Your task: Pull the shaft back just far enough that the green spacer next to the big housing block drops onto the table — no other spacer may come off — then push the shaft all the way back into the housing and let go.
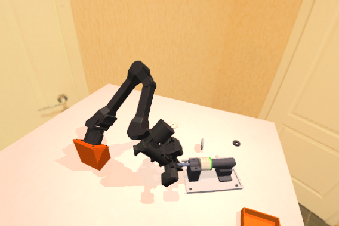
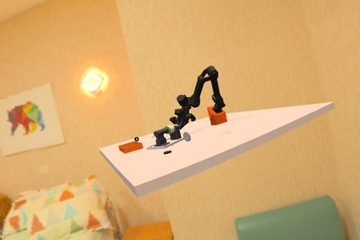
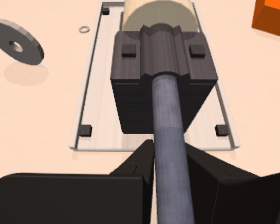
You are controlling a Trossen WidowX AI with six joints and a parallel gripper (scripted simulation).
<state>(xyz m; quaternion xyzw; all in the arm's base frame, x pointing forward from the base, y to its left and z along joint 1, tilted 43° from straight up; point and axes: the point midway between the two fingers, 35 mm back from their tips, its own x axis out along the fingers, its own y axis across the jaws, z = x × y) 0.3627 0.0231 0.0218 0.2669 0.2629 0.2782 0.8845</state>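
The grey shaft lies 4 cm ahead of my gripper tip, 2 cm to the left of it and 2 cm above it. Round my gripper tip: grey washer 18 cm to the left, 6 cm ahead, 3 cm below; then orange tray 29 cm ahead, 18 cm to the right, 5 cm below; then green spacer 10 cm ahead, 4 cm to the left, 2 cm above.
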